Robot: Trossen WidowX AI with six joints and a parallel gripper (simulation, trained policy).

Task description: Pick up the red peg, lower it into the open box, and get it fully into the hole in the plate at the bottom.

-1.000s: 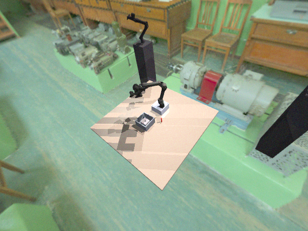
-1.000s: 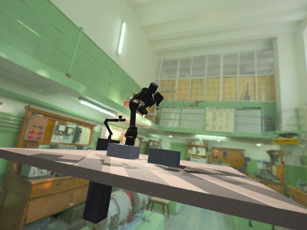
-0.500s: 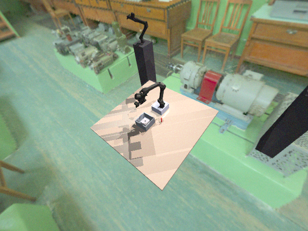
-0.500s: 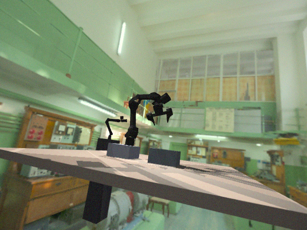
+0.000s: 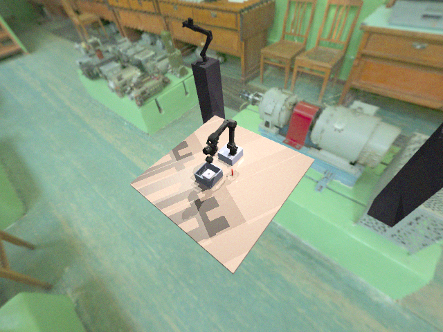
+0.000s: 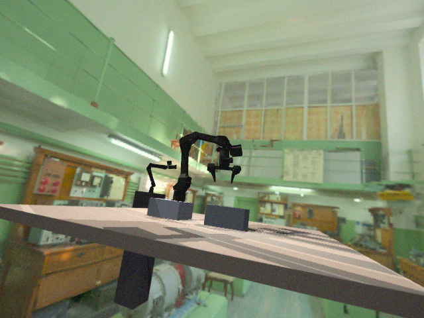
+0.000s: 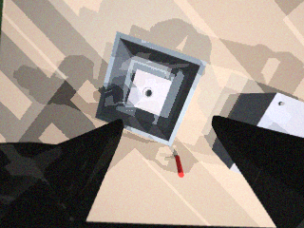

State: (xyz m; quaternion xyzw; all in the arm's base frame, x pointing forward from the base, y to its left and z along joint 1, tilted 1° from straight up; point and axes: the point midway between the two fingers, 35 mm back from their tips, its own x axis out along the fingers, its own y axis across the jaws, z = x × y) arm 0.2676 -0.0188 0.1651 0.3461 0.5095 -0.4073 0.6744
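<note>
The red peg is 180 mm below my gripper tip, 140 mm to the left of it and 110 mm behind it. Also, from my gripper tip: box: 200 mm below, 50 mm ahead, 10 mm to the right.
</note>
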